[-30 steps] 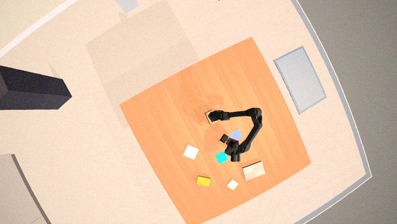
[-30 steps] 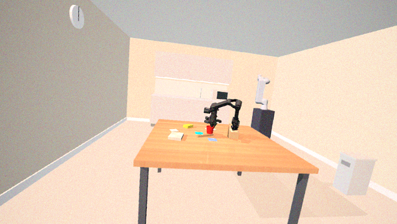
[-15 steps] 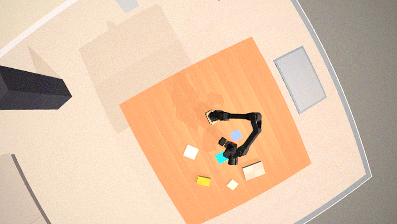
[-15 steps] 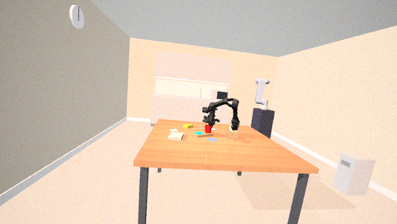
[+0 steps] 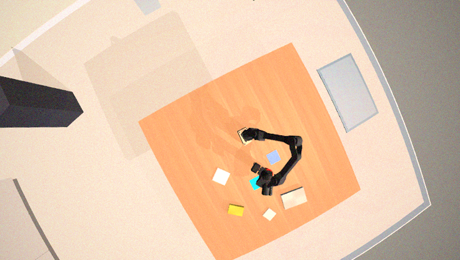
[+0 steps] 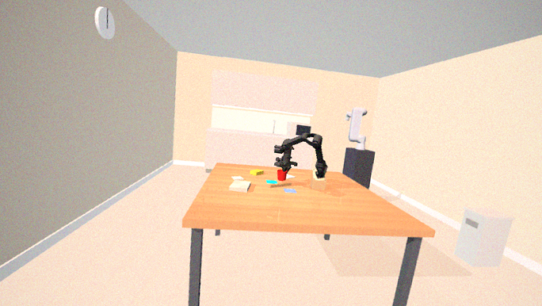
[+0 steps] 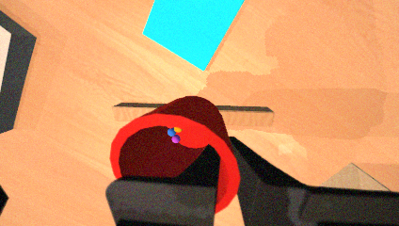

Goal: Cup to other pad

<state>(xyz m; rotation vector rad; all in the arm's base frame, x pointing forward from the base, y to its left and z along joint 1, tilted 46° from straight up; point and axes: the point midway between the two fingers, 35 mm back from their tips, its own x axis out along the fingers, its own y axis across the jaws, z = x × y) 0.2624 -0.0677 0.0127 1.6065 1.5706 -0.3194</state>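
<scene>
Right now the cyan pad is 7 cm ahead of my gripper tip, 8 cm to the right of it and 9 cm below it. Round my gripper tip: long wooden block 3 cm ahead, 2 cm to the left, 8 cm below; red cup 3 cm ahead, 1 cm to the left; light blue pad 1 cm behind, 12 cm to the left, 9 cm below.
</scene>
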